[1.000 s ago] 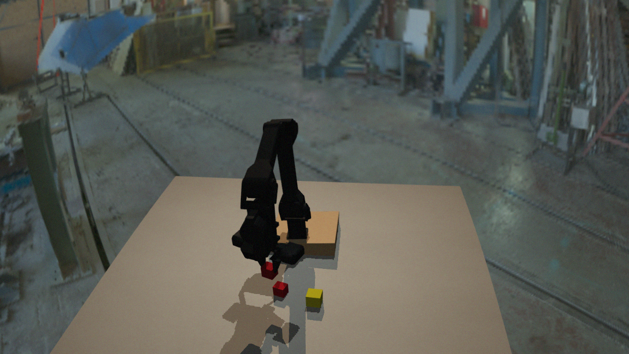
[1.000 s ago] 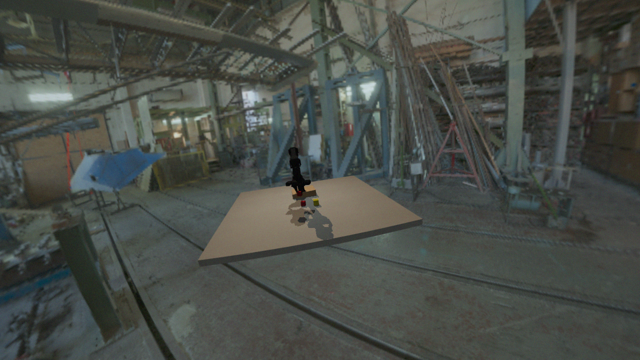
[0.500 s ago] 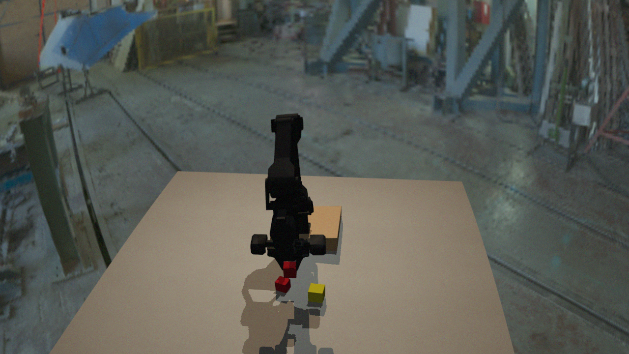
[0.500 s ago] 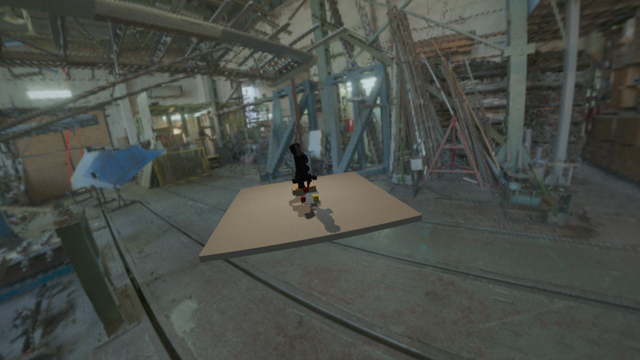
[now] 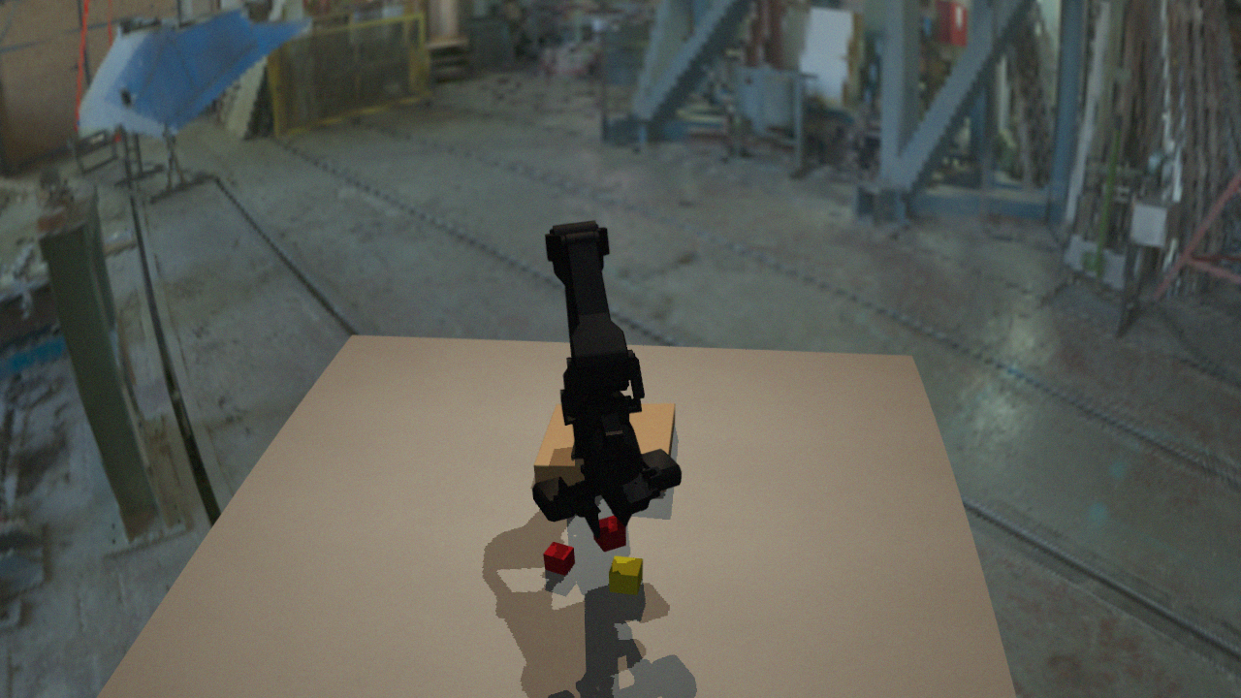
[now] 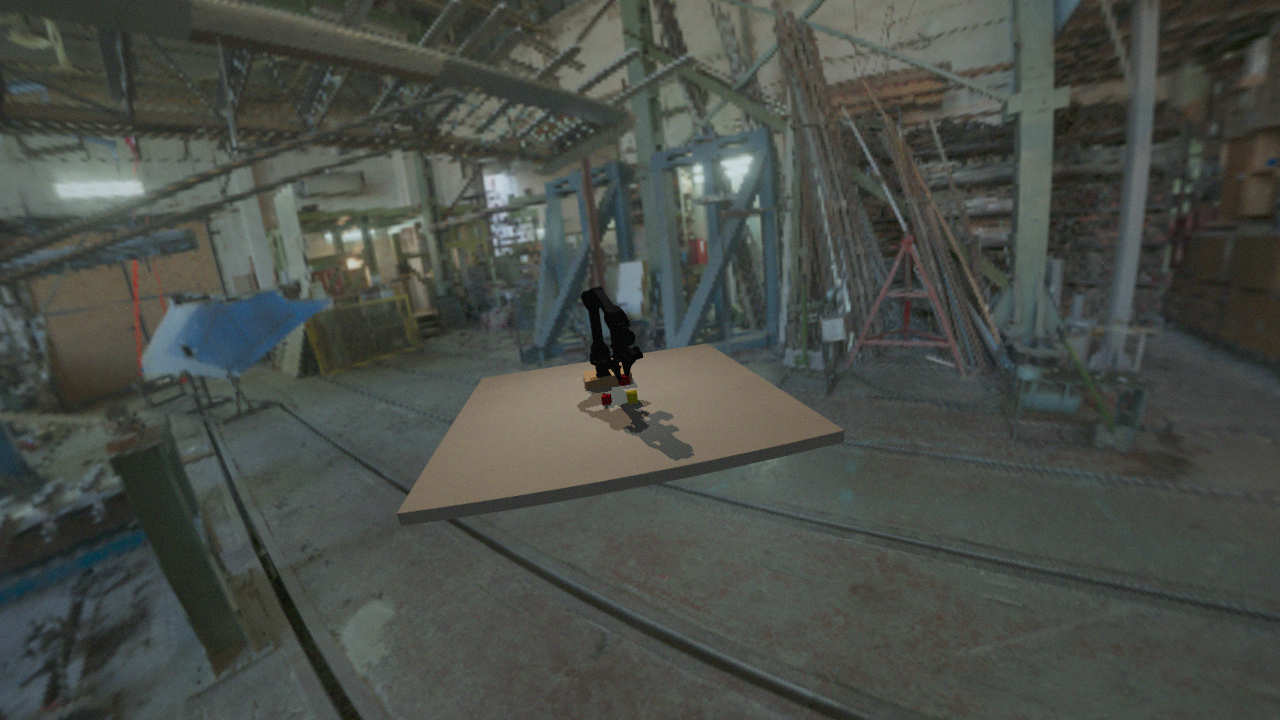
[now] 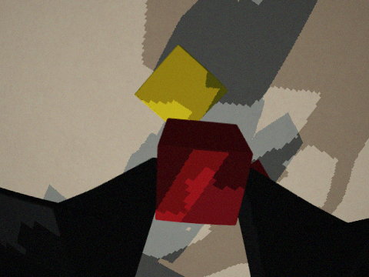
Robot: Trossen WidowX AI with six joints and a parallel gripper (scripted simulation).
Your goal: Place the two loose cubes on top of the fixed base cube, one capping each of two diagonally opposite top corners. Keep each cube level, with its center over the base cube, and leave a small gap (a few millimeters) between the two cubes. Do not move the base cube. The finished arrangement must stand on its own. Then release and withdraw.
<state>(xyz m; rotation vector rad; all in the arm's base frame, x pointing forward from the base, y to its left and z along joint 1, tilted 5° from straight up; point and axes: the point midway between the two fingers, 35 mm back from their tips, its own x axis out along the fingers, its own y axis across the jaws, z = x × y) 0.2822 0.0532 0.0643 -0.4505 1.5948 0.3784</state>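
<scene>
My gripper tip is now 70 mm above the yellow cube, 20 mm to the right of it and 20 mm short of it.
</scene>
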